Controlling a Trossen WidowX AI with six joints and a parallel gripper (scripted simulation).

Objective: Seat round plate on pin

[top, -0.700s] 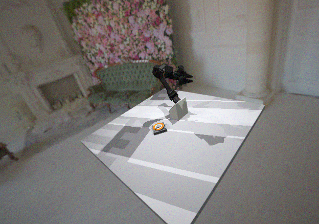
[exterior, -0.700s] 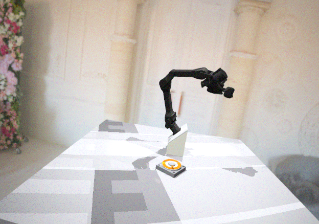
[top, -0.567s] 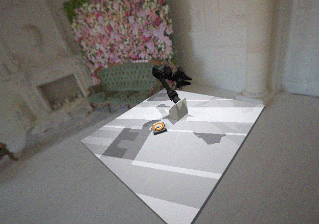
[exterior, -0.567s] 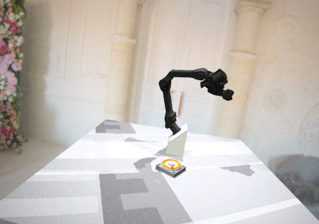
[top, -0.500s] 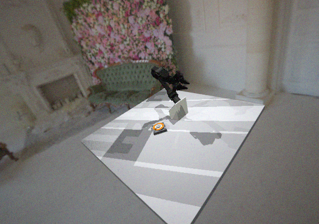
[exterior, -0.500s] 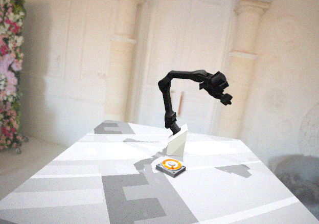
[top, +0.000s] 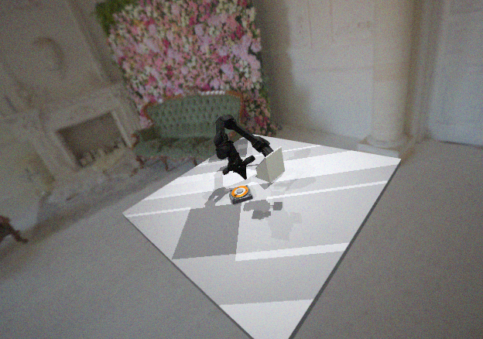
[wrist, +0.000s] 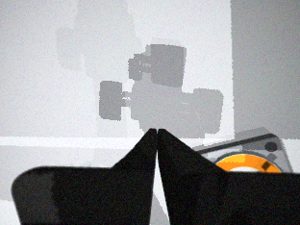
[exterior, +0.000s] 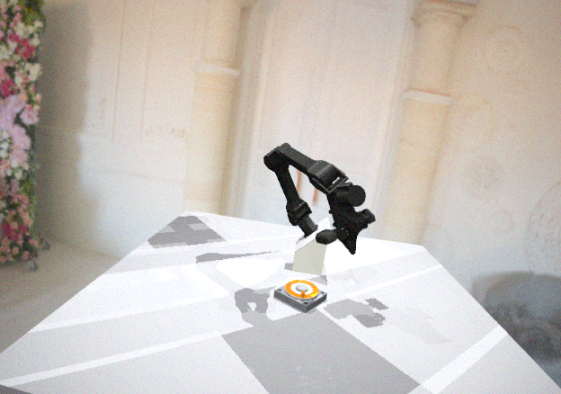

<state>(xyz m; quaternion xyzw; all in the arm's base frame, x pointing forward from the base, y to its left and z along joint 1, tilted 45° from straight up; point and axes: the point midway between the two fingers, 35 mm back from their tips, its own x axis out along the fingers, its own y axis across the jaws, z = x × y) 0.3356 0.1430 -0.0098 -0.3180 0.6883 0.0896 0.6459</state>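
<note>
The base lies 3 cm behind my gripper tip, 13 cm to the right of it and 16 cm below it.
</note>
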